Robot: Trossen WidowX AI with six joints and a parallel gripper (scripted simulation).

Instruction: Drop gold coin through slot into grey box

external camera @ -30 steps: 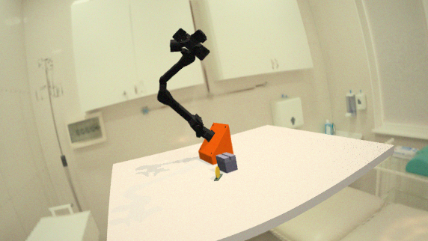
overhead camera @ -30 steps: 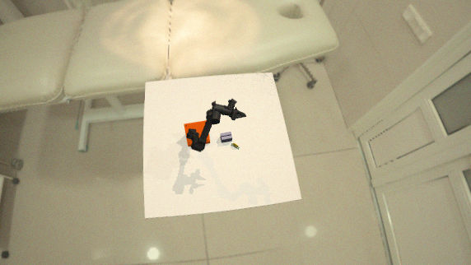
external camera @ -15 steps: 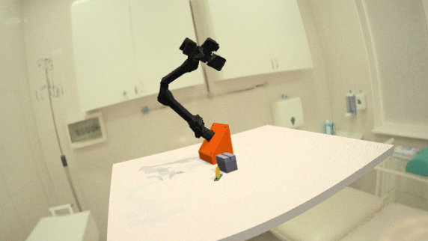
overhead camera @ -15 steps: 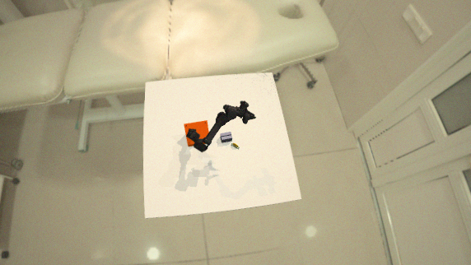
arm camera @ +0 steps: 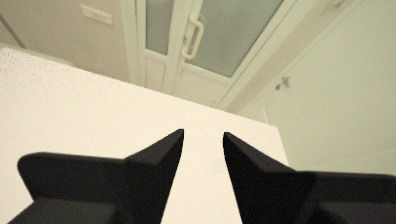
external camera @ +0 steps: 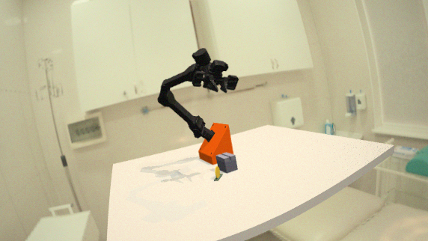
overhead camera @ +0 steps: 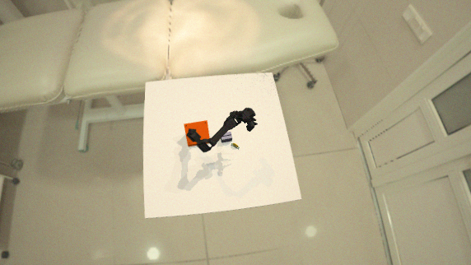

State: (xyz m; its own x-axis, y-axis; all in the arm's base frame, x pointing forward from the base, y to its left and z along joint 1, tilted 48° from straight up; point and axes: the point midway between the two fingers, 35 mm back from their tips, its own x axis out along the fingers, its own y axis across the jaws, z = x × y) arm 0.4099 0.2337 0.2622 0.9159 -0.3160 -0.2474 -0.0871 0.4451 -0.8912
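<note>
My gripper tip is now 35 cm above the gold coin, 13 cm past it and 5 cm to the left of it.
</note>
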